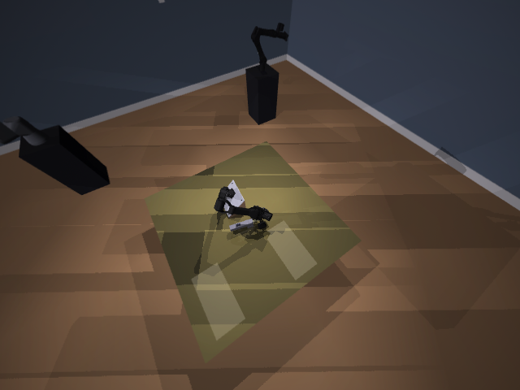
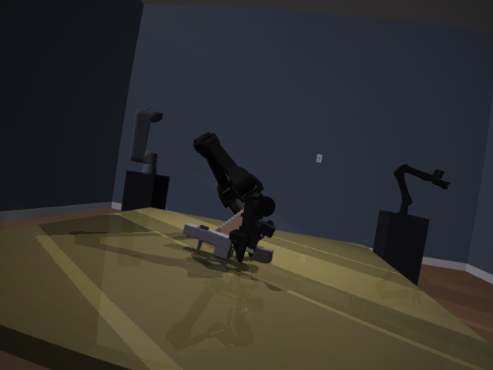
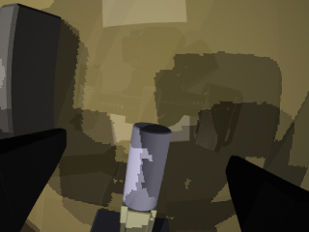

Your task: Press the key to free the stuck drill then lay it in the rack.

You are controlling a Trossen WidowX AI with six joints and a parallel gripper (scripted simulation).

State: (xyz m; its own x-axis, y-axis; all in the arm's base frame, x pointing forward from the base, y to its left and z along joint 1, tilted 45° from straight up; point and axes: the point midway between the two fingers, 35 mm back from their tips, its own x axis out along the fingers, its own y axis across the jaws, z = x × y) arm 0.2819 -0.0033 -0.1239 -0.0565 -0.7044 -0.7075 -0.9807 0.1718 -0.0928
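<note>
Right now the drill is 40 mm to the right of my gripper tip, 40 mm above it and 10 mm behind it. Round my gripper tip: dark key 160 mm to the right, 40 mm above, 30 mm behind; then dark block 70 mm behind, 40 mm to the left, 10 mm above; then grey block-shaped holder 140 mm to the right, 40 mm above, 30 mm behind.
</note>
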